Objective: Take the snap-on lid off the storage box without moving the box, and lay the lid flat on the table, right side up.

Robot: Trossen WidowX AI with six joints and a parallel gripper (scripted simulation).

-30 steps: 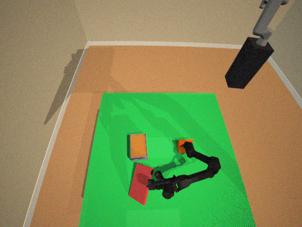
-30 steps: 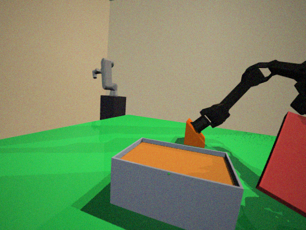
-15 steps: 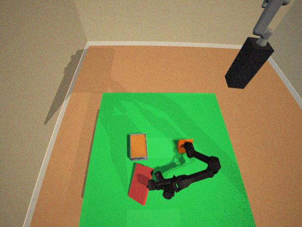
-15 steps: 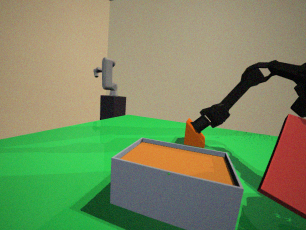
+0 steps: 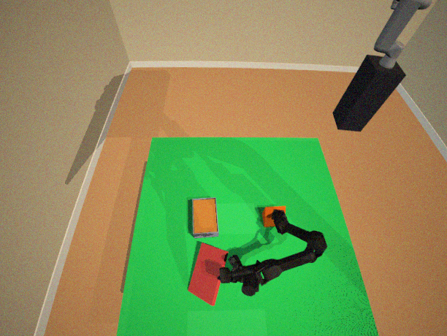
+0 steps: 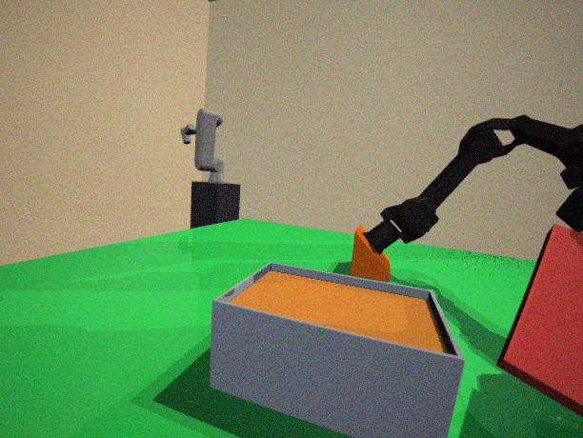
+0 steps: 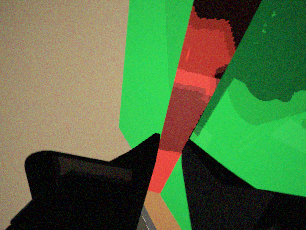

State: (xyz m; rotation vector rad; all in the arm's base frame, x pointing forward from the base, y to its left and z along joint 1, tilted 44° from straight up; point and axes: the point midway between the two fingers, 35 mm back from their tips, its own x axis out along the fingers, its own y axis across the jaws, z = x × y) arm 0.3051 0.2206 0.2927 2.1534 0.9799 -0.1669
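The red lid is 6 cm ahead of my gripper tip, 3 cm to the right of it and 5 cm below it. Round my gripper tip: storage box (10 cm ahead, 33 cm to the right, 10 cm below).
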